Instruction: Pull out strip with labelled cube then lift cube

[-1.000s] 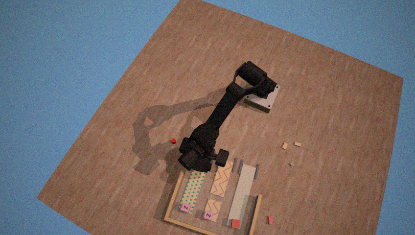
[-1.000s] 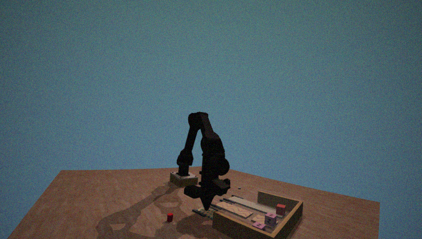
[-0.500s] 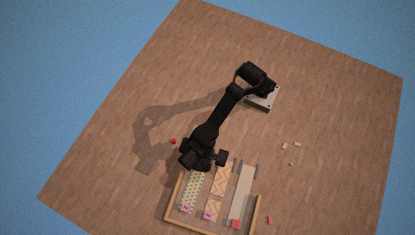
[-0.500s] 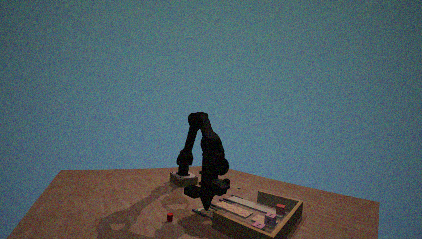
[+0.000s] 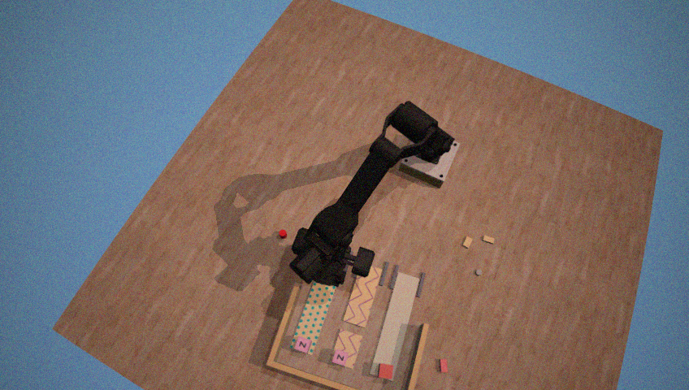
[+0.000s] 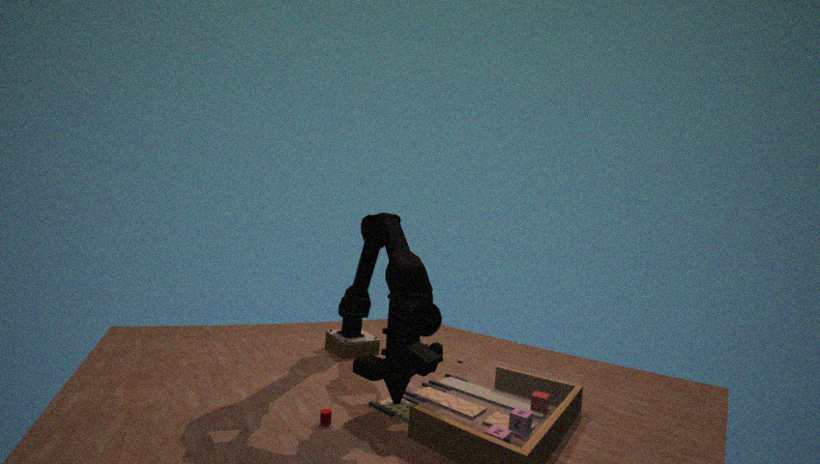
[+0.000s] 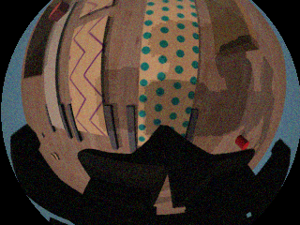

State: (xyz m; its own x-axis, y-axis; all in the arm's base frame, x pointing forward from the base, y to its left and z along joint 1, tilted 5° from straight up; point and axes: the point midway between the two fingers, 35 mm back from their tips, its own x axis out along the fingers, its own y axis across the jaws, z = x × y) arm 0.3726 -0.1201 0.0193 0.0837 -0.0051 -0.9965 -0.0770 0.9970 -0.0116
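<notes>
My gripper tip is now 1 cm past the red cylinder, 15 cm to the left of it and 1 cm below it.
</notes>
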